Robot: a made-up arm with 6 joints. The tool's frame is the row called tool.
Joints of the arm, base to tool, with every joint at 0 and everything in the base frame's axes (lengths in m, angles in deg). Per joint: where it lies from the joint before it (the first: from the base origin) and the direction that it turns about. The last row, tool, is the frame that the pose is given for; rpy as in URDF.
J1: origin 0.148 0.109 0.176 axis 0 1 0
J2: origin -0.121 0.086 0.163 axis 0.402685 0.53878 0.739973
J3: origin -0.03 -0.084 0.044 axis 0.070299 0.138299 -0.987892
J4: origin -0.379 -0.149 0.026 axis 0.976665 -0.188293 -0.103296
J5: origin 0.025 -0.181 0.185 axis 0 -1 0
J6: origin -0.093 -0.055 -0.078 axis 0 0 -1
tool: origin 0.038 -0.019 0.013 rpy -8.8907 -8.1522 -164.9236
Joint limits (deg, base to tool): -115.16..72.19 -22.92..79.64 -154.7..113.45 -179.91..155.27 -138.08..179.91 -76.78..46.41
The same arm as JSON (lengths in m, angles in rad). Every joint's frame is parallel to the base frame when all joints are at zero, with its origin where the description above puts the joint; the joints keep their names.
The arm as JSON. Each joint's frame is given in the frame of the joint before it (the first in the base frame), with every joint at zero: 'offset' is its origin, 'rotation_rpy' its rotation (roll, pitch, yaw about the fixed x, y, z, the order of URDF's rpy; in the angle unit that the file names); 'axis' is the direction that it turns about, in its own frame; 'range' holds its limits. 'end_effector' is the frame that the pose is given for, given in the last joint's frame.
{
  "length_unit": "m",
  "angle_unit": "rad",
  "chain": [
    {
      "id": "J1",
      "offset": [
        0.148,
        0.109,
        0.176
      ],
      "rotation_rpy": [
        0.0,
        0.0,
        0.0
      ],
      "axis": [
        0.0,
        1.0,
        0.0
      ],
      "range": [
        -2.0099,
        1.26
      ]
    },
    {
      "id": "J2",
      "offset": [
        -0.121,
        0.086,
        0.163
      ],
      "rotation_rpy": [
        0.0,
        0.0,
        0.0
      ],
      "axis": [
        0.402685,
        0.53878,
        0.739973
      ],
      "range": [
        -0.4,
        1.39
      ]
    },
    {
      "id": "J3",
      "offset": [
        -0.03,
        -0.084,
        0.044
      ],
      "rotation_rpy": [
        0.0,
        0.0,
        0.0
      ],
      "axis": [
        0.070299,
        0.138299,
        -0.987892
      ],
      "range": [
        -2.7,
        1.9801
      ]
    },
    {
      "id": "J4",
      "offset": [
        -0.379,
        -0.149,
        0.026
      ],
      "rotation_rpy": [
        0.0,
        0.0,
        0.0
      ],
      "axis": [
        0.976665,
        -0.188293,
        -0.103296
      ],
      "range": [
        -3.14,
        2.71
      ]
    },
    {
      "id": "J5",
      "offset": [
        0.025,
        -0.181,
        0.185
      ],
      "rotation_rpy": [
        0.0,
        0.0,
        0.0
      ],
      "axis": [
        0.0,
        -1.0,
        0.0
      ],
      "range": [
        -2.41,
        3.14
      ]
    },
    {
      "id": "J6",
      "offset": [
        -0.093,
        -0.055,
        -0.078
      ],
      "rotation_rpy": [
        0.0,
        0.0,
        0.0
      ],
      "axis": [
        0.0,
        0.0,
        -1.0
      ],
      "range": [
        -1.3401,
        0.81
      ]
    }
  ],
  "end_effector": {
    "offset": [
      0.038,
      -0.019,
      0.013
    ],
    "rotation_rpy": [
      -0.1552,
      -0.1423,
      -2.8785
    ]
  }
}

